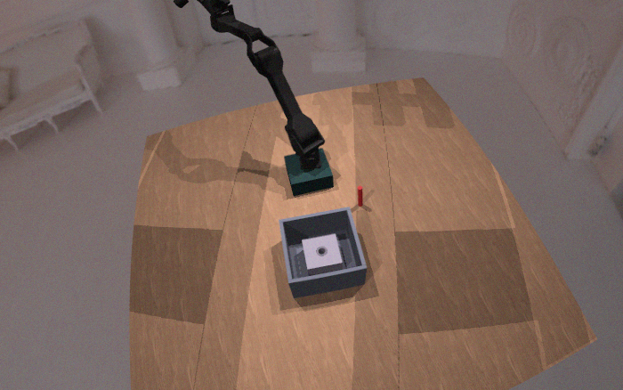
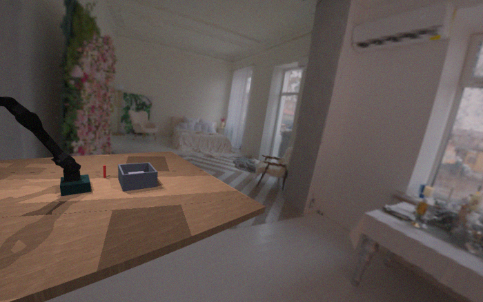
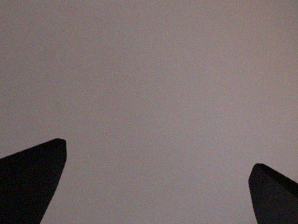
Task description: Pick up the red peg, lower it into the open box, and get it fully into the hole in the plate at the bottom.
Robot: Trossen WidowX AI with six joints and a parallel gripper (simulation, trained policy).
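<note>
Now: gripper tip 56 cm short of the red peg, 50 cm to the right of it and 62 cm above it. Round my gripper tip: plate (74 cm ahead, 38 cm to the left, 61 cm below); then grey-blue box (74 cm ahead, 38 cm to the left, 63 cm below).
</note>
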